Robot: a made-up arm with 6 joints. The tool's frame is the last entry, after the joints. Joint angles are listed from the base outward.
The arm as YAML. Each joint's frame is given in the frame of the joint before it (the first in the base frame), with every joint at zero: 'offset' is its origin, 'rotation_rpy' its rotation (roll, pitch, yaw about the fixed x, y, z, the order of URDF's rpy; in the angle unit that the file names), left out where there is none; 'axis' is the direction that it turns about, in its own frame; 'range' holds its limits. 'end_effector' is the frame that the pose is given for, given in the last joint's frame.
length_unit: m
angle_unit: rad
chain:
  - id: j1
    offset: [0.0, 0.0, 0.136]
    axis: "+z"
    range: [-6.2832, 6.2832]
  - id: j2
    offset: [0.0, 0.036, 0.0]
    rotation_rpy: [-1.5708, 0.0, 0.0]
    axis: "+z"
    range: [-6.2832, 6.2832]
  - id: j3
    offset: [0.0, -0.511, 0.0]
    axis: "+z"
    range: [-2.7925, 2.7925]
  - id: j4
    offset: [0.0, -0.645, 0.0]
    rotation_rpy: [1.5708, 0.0, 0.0]
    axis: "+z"
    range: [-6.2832, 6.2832]
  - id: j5
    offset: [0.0, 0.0, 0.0]
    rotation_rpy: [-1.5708, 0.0, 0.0]
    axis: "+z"
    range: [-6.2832, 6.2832]
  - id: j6
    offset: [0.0, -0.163, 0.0]
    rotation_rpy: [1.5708, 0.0, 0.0]
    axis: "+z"
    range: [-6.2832, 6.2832]
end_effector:
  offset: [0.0, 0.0, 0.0]
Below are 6 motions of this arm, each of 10 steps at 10 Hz.
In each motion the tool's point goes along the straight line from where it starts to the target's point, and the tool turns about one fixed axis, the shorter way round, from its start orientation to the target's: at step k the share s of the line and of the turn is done. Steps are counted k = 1, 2, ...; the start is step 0. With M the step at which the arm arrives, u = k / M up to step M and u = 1 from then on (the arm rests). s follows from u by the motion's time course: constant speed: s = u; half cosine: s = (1 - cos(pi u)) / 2; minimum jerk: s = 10 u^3 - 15 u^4 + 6 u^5.
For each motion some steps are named. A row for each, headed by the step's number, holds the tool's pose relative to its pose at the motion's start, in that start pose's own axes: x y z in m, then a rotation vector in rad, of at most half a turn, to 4 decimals.
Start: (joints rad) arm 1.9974 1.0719 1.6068 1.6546 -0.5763 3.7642
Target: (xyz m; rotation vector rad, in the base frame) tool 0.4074 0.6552 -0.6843 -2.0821 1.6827 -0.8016
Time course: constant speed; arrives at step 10
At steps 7, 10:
7: 0.4272 0.0687 0.3346 -0.1336 0.4657 0.4897
10: 0.6103 0.0981 0.4779 -0.1908 0.6653 0.6996

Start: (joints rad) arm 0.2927 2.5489 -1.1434 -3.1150 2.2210 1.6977
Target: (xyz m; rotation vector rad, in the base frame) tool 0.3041 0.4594 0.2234 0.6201 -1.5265 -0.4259
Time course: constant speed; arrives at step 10
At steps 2, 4, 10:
2: -0.0665 -0.0019 0.0941 0.1254 -0.1164 0.1384
4: -0.1331 -0.0038 0.1882 0.2508 -0.2329 0.2769
10: -0.3327 -0.0095 0.4704 0.6270 -0.5822 0.6921

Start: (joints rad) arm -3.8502 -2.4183 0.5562 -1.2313 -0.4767 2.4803
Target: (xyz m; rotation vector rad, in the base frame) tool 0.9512 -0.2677 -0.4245 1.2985 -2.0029 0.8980
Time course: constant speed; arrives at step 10
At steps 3, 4, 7, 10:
3: -0.1119 -0.0264 -0.1229 -0.1470 0.0295 -0.1558
4: -0.1492 -0.0352 -0.1639 -0.1960 0.0393 -0.2078
7: -0.2611 -0.0616 -0.2868 -0.3431 0.0688 -0.3636
10: -0.3729 -0.0881 -0.4097 -0.4901 0.0983 -0.5194

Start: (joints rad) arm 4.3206 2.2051 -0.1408 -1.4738 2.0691 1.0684
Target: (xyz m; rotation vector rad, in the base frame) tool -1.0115 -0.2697 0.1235 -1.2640 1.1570 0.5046
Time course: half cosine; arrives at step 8
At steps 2, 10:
2: -0.0487 -0.0465 0.1237 0.0963 0.1357 0.0613
10: -0.3324 -0.3173 0.8447 0.6572 0.9263 0.4184

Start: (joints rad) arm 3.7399 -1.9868 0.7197 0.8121 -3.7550 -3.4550
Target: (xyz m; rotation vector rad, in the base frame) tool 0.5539 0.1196 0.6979 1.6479 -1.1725 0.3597
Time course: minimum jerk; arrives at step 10
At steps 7, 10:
7: 0.1367 0.3942 0.4094 0.4745 -0.1731 0.3127
10: 0.1633 0.4710 0.4891 0.5670 -0.2069 0.3737

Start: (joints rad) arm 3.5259 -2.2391 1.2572 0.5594 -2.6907 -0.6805
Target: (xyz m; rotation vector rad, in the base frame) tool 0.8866 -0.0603 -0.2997 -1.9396 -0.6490 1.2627
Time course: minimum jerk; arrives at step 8
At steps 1, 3, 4, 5, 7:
1: -0.0058 0.0049 0.0035 0.0117 0.0003 0.0114
3: -0.1003 0.0847 0.0594 0.2010 0.0045 0.1958
4: -0.1822 0.1539 0.1079 0.3652 0.0082 0.3557
5: -0.2641 0.2231 0.1564 0.5294 0.0118 0.5156
7: -0.3586 0.3029 0.2123 0.7187 0.0161 0.7000

